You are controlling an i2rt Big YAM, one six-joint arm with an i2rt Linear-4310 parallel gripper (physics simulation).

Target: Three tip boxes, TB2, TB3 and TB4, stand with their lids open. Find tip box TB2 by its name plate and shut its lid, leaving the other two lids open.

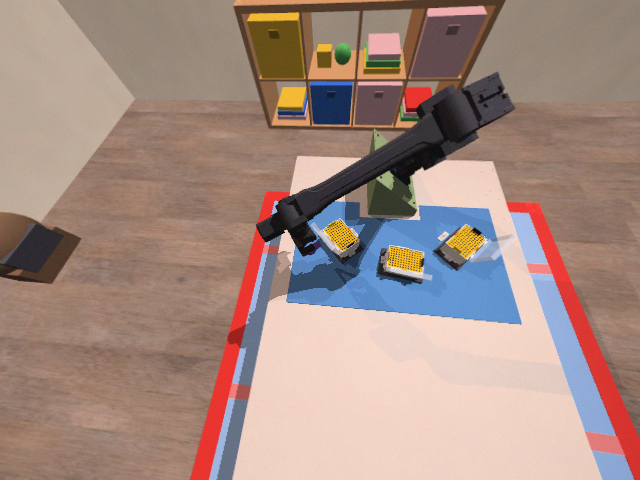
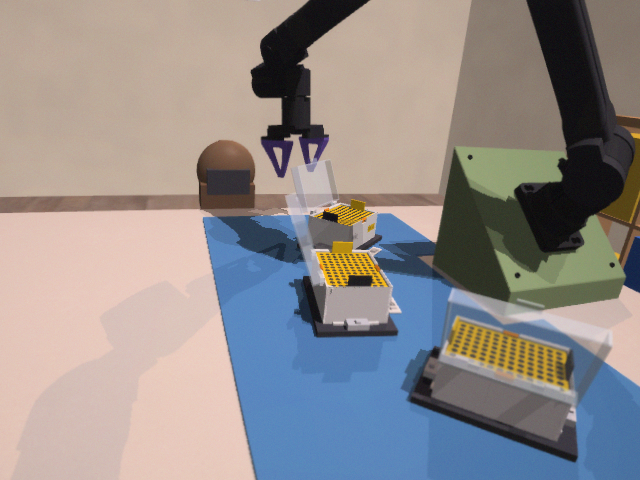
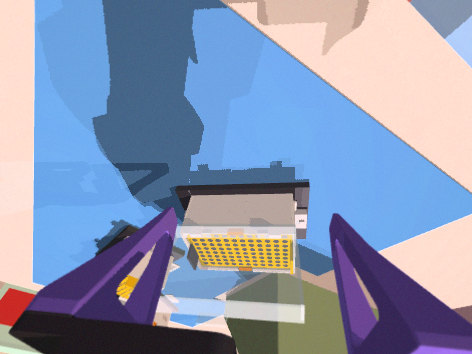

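Pixels of known places: gripper, fingertip midpoint: [image 1: 305,243] [image 2: 296,174] [image 3: 250,216]; arm's base at its link origin: [image 1: 397,171] [image 2: 545,218].
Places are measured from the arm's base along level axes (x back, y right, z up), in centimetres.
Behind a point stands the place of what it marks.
The left-hand tip box [image 1: 341,237] [image 2: 343,232] @(x -29.2, y 15.7, z -6.9 cm) [image 3: 240,210] @(x -29.0, y 25.4, z -8.5 cm) has a yellow rack and a raised clear lid [image 1: 325,242] @(x -33.9, y 27.2, z 2.6 cm) [image 2: 316,186] @(x -30.3, y 28.0, z -1.8 cm) [image 3: 280,312] @(x -28.1, y 31.1, z 2.7 cm). My gripper [image 1: 311,249] @(x -32.6, y 34.2, z -0.9 cm) [image 2: 296,172] @(x -32.6, y 34.2, z -0.9 cm) [image 3: 250,216] @(x -32.6, y 34.2, z -0.9 cm) is open and empty, fingers down, at the height of that lid's top edge; contact cannot be told. The middle box [image 1: 405,259] [image 2: 356,304] @(x -36.8, y -6.5, z -8.0 cm) has its lid [image 2: 298,227] @(x -44.6, y -4.9, z 2.1 cm) up. The right-hand box [image 1: 465,243] [image 2: 501,397] @(x -30.5, y -25.7, z -8.1 cm) has its lid [image 1: 496,249] @(x -33.0, y -28.1, z -0.6 cm) [image 2: 589,351] @(x -30.6, y -31.9, z 1.4 cm) open. A small name plate [image 3: 301,220] @(x -21.3, y 26.5, z -9.9 cm) shows beside the left-hand box; its lettering is too small to read.
The boxes stand on a blue mat [image 1: 465,304] @(x -48.7, y -20.6, z -11.6 cm) [image 2: 289,413] @(x -49.0, y -18.7, z -11.6 cm) [image 3: 310,125] @(x -28.4, y 36.4, z -11.6 cm). The green arm mount [image 1: 390,201] @(x -13.1, y 3.4, z -2.4 cm) [image 2: 478,258] @(x -13.2, y -0.6, z -6.0 cm) [image 3: 315,335] @(x -5.5, y 10.6, z -3.5 cm) stands behind them. A shelf unit [image 1: 310,6] stands beyond the table. A brown rounded object [image 2: 225,157] shows past the table's far edge.
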